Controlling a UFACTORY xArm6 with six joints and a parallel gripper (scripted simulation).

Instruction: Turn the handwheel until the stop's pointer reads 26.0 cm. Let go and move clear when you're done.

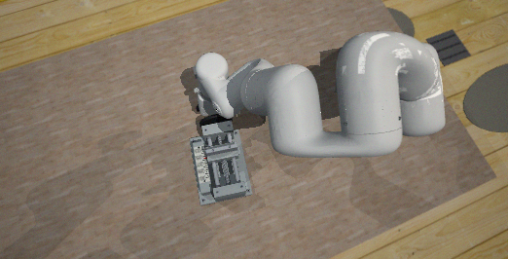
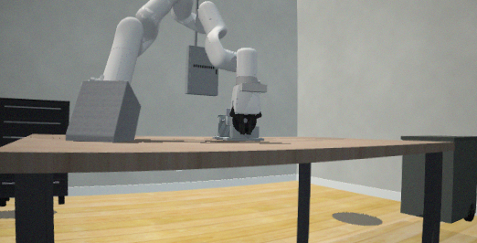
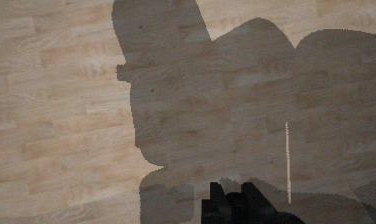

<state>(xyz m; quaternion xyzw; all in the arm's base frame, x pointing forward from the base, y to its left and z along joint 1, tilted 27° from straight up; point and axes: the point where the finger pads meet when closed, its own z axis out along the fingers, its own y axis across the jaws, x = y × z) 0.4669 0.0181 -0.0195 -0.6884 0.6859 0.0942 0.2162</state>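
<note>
My gripper is now 20 mm to the right of the handwheel and 10 mm below it. Round my hand: stop carriage: 20 mm ahead, 140 mm to the left, 50 mm above.
</note>
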